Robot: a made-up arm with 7 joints.
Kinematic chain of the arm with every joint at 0, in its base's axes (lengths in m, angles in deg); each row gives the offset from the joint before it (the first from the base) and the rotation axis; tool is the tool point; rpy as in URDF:
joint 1: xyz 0 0 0.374 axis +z
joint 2: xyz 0 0 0 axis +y
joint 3: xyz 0 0 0.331 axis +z
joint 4: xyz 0.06 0 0 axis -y
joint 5: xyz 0.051 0 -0.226 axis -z
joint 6: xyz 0 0 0 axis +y
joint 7: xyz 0.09 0 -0.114 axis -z
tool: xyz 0 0 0 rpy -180 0 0
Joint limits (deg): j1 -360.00..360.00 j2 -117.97..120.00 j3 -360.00..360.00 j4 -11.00..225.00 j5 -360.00..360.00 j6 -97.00..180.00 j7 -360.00..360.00
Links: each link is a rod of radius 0.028 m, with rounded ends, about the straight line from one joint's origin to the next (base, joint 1, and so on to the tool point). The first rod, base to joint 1, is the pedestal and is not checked.
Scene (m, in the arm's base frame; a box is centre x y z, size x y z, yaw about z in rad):
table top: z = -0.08
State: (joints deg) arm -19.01 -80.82 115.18 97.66 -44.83 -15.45 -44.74
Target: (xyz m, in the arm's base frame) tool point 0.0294 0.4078 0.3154
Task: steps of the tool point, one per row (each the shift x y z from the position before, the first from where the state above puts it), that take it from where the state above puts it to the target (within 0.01 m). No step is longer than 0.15 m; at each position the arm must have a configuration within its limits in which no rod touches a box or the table.
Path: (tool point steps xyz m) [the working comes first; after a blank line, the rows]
Joints at the target: -31.12 -74.06 95.41 44.29 -52.73 -0.54 -44.74
Straight joint move there: clear.

1: 0.1158 0.0439 0.0137
2: 0.1202 0.0087 0.0212
3: 0.1129 -0.0271 0.0244
4: 0.0940 -0.0592 0.0228

